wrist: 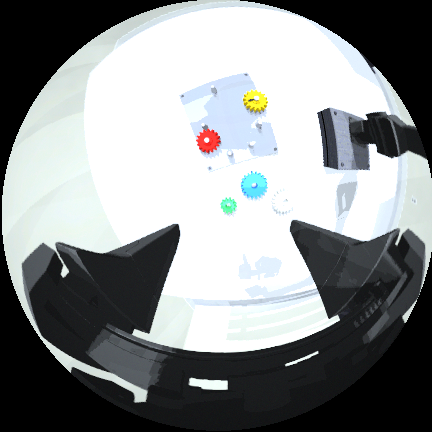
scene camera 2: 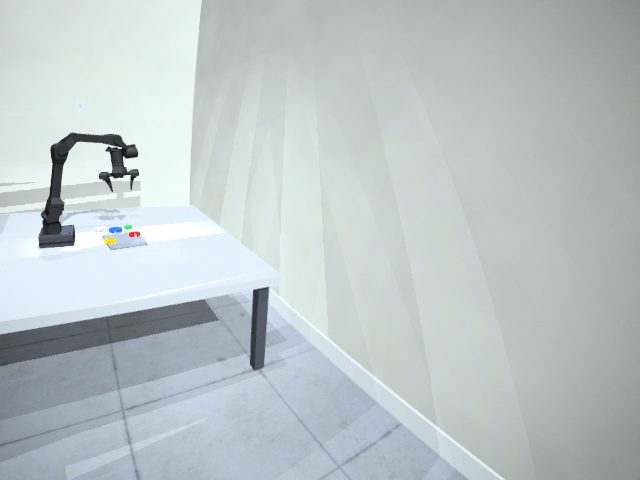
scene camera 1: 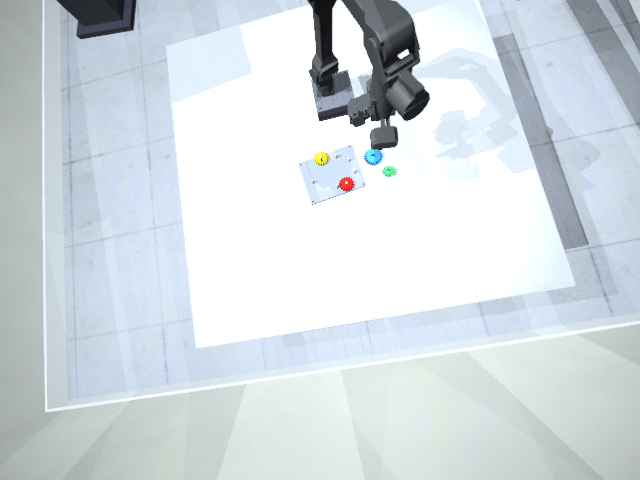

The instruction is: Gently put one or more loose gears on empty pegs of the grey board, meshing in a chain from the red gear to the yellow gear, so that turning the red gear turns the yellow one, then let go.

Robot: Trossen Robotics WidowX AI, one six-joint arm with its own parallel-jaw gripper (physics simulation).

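Frame: origin at the arm's base, x ahead, y left, z up, level; millimetres.
Seen in the pictures: gripper, fingertip midpoint: [wrist: 236, 227] [scene camera 2: 121, 190]; arm's base, origin of the base link: [wrist: 357, 132] [scene camera 2: 52, 232] [scene camera 1: 325, 88].
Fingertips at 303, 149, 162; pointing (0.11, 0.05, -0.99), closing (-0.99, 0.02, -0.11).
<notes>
Pixels of each thing's middle, then the offset from my fingertips to it, as dx, dy, dz. "*": a spot on its surface instead. Level surfaces: height alone.
- grey board, body centre: [wrist: 229, 114] [scene camera 1: 330, 172] [scene camera 2: 123, 238] +7, -146, -203
- red gear, surface spot: [wrist: 208, 141] [scene camera 1: 347, 182] [scene camera 2: 133, 232] * +54, -88, -193
- yellow gear, body centre: [wrist: 255, 99] [scene camera 1: 320, 158] [scene camera 2: 110, 240] -49, -181, -201
- loose blue gear, body centre: [wrist: 253, 184] [scene camera 1: 373, 156] [scene camera 2: 115, 230] -42, +11, -210
- small green gear, body centre: [wrist: 228, 204] [scene camera 1: 388, 171] [scene camera 2: 128, 227] +19, +62, -210
- white gear, body centre: [wrist: 284, 200] -121, +49, -210
- white table, its level: dz -218
The grey board [scene camera 1: 326, 178] [scene camera 2: 126, 245] [wrist: 227, 112] lies on the table with several empty pegs. The red gear [scene camera 1: 346, 183] [scene camera 2: 134, 234] [wrist: 208, 141] and the yellow gear [scene camera 1: 321, 158] [scene camera 2: 110, 241] [wrist: 255, 101] sit on it, apart. Beside the board lie a loose blue gear [scene camera 1: 373, 156] [scene camera 2: 115, 229] [wrist: 254, 185], a small green gear [scene camera 1: 388, 171] [scene camera 2: 128, 226] [wrist: 228, 205] and a white gear [wrist: 283, 202], pale against the table. My gripper [scene camera 2: 122, 190] [wrist: 236, 227] is open and empty, high above the table near the loose gears. In scene camera 1 its fingertips are hidden.
The arm's dark base [scene camera 1: 334, 105] [scene camera 2: 56, 238] [wrist: 336, 142] stands on the white table [scene camera 1: 310, 268] [scene camera 2: 170, 273], beyond the board's yellow-gear side. A dark block [scene camera 1: 103, 18] shows at the upper left of scene camera 1. A wall stands beyond the table's edge.
</notes>
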